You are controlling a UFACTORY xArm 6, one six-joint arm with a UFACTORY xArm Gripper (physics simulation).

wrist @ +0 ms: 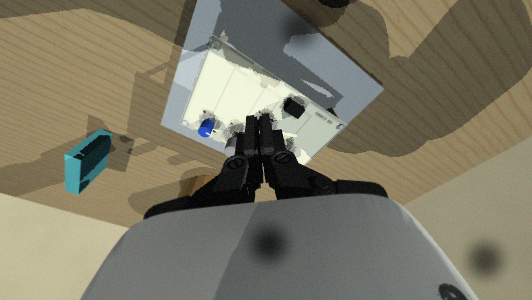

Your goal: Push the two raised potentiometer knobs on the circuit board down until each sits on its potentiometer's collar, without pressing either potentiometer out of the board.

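Places are measured from the arm's base along level axes (x ahead, y right, z down), in millimetres.
Pixels of known places: gripper, between the fingertips: (260, 131).
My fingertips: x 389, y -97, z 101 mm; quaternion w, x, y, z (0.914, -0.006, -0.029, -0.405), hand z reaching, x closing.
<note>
Behind a point stands the place of what it marks.
The pale circuit board (207, 85) @(x 340, y -71, z 162 mm) lies at a slant in the upper middle of the wrist view. A blue knob (205, 128) @(x 361, y -41, z 142 mm) stands near its left corner. A grey knob (230, 145) @(x 389, y -48, z 132 mm) shows in part just left of the fingers. A square black part (294, 107) @(x 415, y -115, z 151 mm) stands right of the fingertips. My gripper (260, 131) @(x 389, y -97, z 101 mm) is shut and empty, its tips over the middle of the board. The fingers hide the board behind them; the black and red round knobs do not show. How high the tips are above the board, I cannot tell.
A blue-grey sheet (357, 82) @(x 469, y -174, z 204 mm) lies under the board on the wooden table (40, 95) @(x 176, y 115, z 212 mm). A teal block (86, 162) @(x 268, y 132, z 162 mm) stands at the left. A brown wooden thing (196, 185) @(x 413, y 106, z 188 mm) shows in part behind the left finger linkage. Dark shadows cross the board and table.
</note>
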